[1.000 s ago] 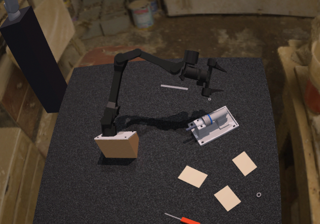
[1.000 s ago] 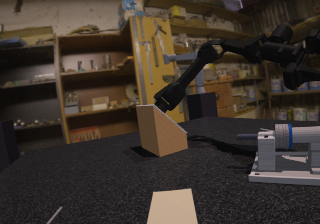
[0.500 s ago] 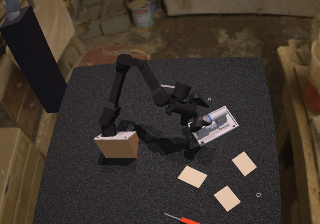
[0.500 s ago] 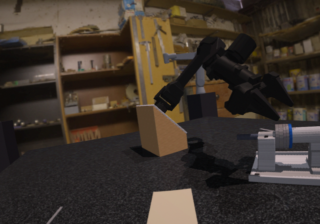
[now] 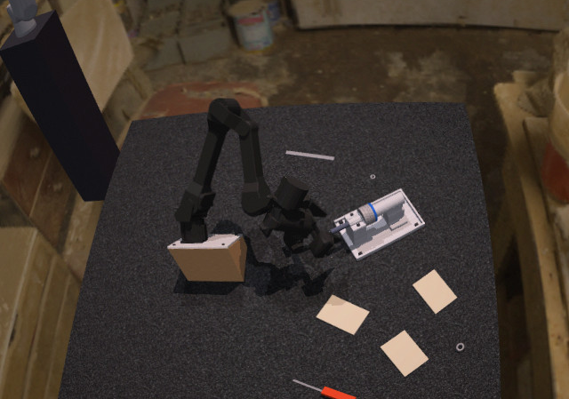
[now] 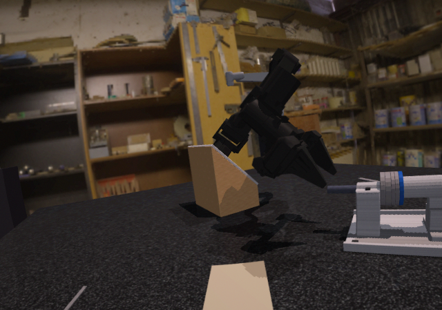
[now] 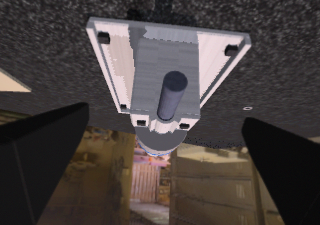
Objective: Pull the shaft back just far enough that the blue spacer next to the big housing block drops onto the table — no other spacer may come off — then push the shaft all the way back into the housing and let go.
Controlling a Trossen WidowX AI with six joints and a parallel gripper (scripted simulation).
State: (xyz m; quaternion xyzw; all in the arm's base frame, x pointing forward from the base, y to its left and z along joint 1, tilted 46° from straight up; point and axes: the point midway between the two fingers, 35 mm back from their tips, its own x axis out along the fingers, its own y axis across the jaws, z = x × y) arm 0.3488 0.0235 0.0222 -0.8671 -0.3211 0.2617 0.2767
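Now: gripper tip 7 cm short of the blue-grey shaft, 4 cm to the right of it and 2 cm above it. Also, from my gripper tip: blue spacer (11 cm ahead, 5 cm to the left, 2 cm below).
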